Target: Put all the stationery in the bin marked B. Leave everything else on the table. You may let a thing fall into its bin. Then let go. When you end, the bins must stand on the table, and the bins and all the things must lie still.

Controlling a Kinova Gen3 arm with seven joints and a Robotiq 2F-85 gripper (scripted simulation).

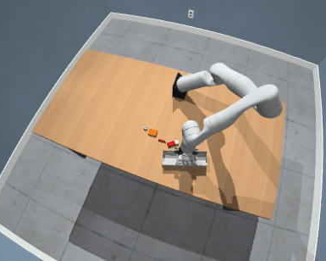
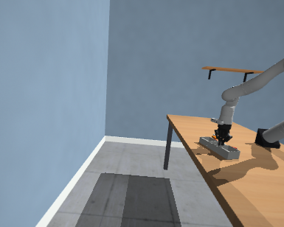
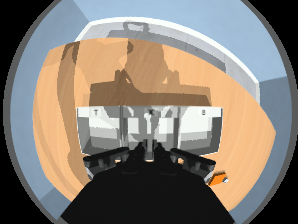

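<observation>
Now: the grey bin row 2 cm ahead of my hand and 1 cm below it. The rest, counted from my hand: small pale piece 13 cm behind, 27 cm to the right, 3 cm below; orange block 11 cm behind, 21 cm to the right, 3 cm below; red-and-white item 6 cm behind, 8 cm to the right, 3 cm below.
</observation>
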